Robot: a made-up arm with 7 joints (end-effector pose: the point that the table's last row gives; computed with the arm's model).
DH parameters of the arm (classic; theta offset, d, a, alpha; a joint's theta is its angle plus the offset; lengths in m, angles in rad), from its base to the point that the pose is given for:
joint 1: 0 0.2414 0 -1.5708
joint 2: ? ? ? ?
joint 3: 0 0.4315 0.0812 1.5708
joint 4: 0 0 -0.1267 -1.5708
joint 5: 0 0.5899 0 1.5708
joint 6: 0 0 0.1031 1.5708
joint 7: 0 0 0 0
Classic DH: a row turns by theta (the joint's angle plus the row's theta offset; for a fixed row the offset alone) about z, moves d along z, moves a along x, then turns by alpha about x.
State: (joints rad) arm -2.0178 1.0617 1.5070 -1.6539 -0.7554 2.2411 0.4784
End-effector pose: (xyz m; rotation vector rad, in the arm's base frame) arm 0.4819 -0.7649 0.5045 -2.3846 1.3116 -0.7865
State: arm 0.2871 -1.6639 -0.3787 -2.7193 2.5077 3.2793 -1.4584
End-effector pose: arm 0.0978 -0.1676 0.5571 -1.0246 0.8669 -1.3500
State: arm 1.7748 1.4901 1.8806 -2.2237 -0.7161 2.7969 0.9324
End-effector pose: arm -0.6709 0.0532 0.5312 -0.4505 -2.0425 1.8383
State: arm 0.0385 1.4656 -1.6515 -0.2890 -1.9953 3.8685 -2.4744
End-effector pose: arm 0.9640 -0.1069 0.2836 2.3598 -0.8994 1.4245
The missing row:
joint 2: 0 0 0 1.5708
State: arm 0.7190 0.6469 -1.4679 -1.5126 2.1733 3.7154 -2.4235
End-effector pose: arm 0.6442 -0.2519 0.6774 1.5756 -0.3299 0.7346
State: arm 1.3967 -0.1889 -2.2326 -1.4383 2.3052 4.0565 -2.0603
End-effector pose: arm 0.3323 -0.5579 0.7404 1.5915 -1.7945 0.9253
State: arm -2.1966 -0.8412 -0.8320 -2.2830 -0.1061 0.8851 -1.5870
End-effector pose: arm -0.5259 0.0735 0.5802 -2.2557 1.2955 -1.1100
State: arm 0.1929 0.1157 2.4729 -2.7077 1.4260 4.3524 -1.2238
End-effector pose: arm -0.3401 0.2202 0.3148 -1.1362 -1.9283 -1.5247
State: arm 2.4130 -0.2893 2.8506 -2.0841 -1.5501 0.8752 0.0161
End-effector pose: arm 0.3479 -0.6743 0.2518 1.1112 -0.5853 -1.9422
